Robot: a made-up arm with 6 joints. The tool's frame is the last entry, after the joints.
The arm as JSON. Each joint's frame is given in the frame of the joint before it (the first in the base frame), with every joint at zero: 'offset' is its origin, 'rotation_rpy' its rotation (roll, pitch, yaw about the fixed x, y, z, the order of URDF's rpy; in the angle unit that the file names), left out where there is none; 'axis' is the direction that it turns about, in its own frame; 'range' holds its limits. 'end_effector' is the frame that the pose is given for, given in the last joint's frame.
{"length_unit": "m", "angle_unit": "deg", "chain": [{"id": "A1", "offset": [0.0, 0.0, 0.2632], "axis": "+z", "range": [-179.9, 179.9]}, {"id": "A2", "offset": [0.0, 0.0, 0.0], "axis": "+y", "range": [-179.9, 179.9]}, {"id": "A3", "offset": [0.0, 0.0, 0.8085], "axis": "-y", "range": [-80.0, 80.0]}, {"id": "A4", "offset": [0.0, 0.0, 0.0], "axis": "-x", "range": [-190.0, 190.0]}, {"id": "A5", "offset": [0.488, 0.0, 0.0], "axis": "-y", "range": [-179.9, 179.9]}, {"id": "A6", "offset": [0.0, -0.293, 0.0], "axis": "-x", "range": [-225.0, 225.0]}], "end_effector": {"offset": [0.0, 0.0, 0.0]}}
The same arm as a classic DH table. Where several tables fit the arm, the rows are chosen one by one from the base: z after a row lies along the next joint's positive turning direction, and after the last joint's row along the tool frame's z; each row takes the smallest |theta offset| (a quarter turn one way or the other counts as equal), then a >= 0, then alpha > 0; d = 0 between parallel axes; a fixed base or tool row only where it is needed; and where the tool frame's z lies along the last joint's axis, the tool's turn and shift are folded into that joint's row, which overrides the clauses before.
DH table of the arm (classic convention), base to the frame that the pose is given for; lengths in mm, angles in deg. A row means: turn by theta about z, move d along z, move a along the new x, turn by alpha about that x. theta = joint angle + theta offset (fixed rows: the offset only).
A1: theta_offset 0  d 263.2  a 0  alpha -90
A2: theta_offset -90  d 0  a 808.5  alpha 180
A3: theta_offset 0  d 0  a 0  alpha -90
A4: theta_offset 0  d -488  a 0  alpha 90
A5: theta_offset 0  d 293  a 0  alpha -90
A6: theta_offset 90  d 0  a 0  alpha 90
tool (fixed): theta_offset -90  d 0  a 0  alpha 0
Joint limits (deg, base to tool): -179.9..179.9 -179.9..179.9 -80..80 -190..190 -179.9..179.9 -225..225

